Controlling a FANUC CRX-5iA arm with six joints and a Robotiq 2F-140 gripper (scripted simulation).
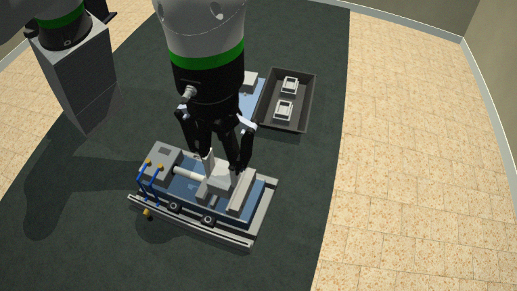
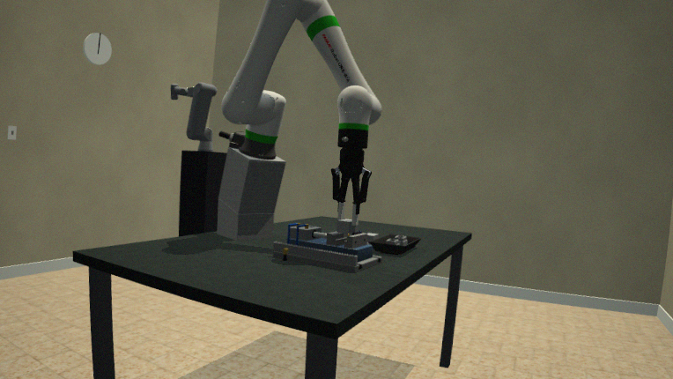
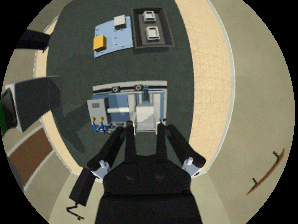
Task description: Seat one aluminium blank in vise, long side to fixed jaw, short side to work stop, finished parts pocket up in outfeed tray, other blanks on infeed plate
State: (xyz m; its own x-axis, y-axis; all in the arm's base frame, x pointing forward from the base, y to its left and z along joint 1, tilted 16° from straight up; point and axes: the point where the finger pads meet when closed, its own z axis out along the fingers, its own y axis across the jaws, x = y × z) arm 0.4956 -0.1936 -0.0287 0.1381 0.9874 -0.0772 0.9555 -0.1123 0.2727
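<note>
Now: the aluminium blank 40 mm below my hand. From my hand the other things lie so: vise: 60 mm behind, 20 mm to the left, 120 mm below; blue work stop: 10 mm ahead, 70 mm to the left, 100 mm below; hose block: 160 mm behind, 30 mm to the left, 80 mm below.
</note>
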